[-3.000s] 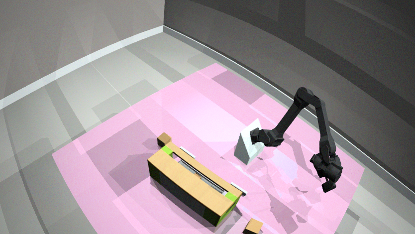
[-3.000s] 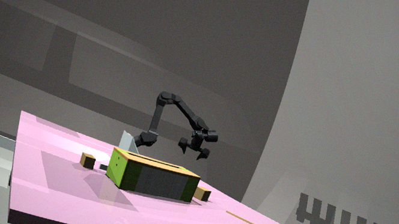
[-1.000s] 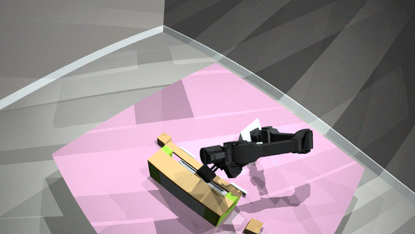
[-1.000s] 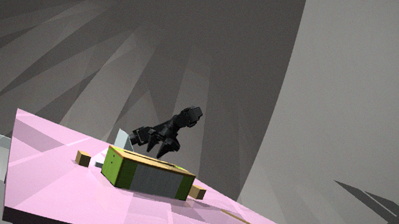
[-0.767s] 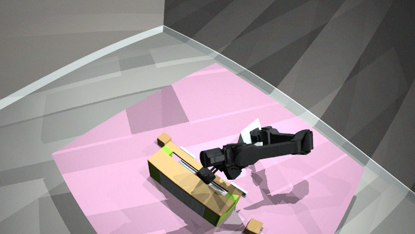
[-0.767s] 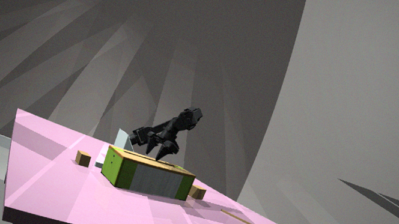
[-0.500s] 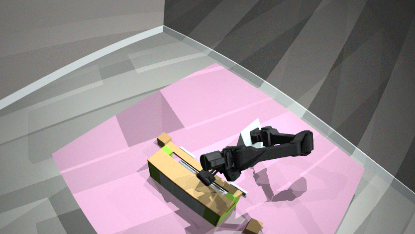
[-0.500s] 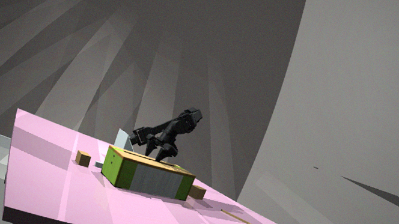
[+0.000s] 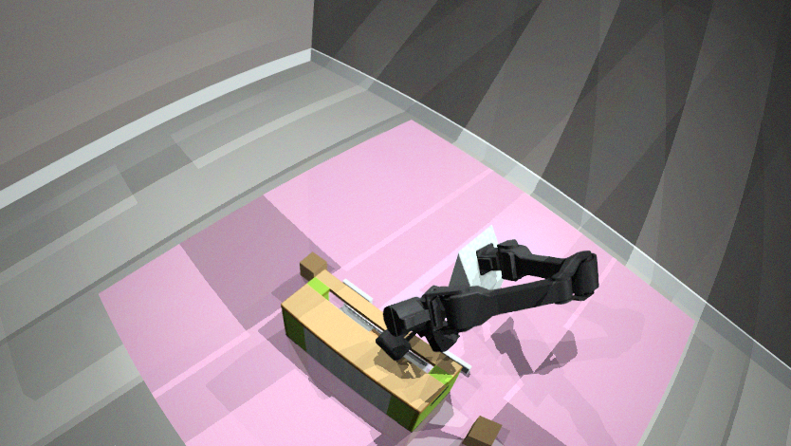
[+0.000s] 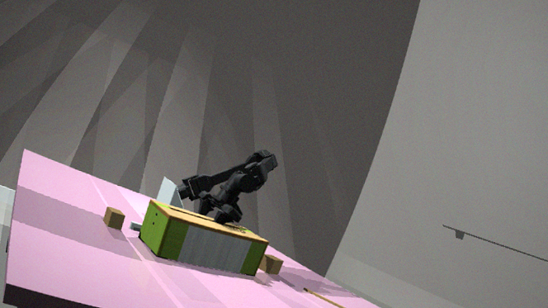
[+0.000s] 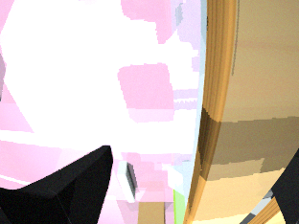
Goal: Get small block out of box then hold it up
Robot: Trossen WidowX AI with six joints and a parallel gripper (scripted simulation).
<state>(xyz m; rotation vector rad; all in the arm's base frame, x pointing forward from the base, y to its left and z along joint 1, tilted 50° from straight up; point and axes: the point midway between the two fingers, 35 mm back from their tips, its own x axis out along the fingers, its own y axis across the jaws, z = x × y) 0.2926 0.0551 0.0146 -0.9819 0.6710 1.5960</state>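
Now: gripper tip 4 cm short of the box, 2 cm to the left of it and 3 cm above it. Round my gripper tip: tan block: 6 cm ahead, 2 cm to the right, 1 cm below; then thin stick: 24 cm ahead, 40 cm to the left, 9 cm below.
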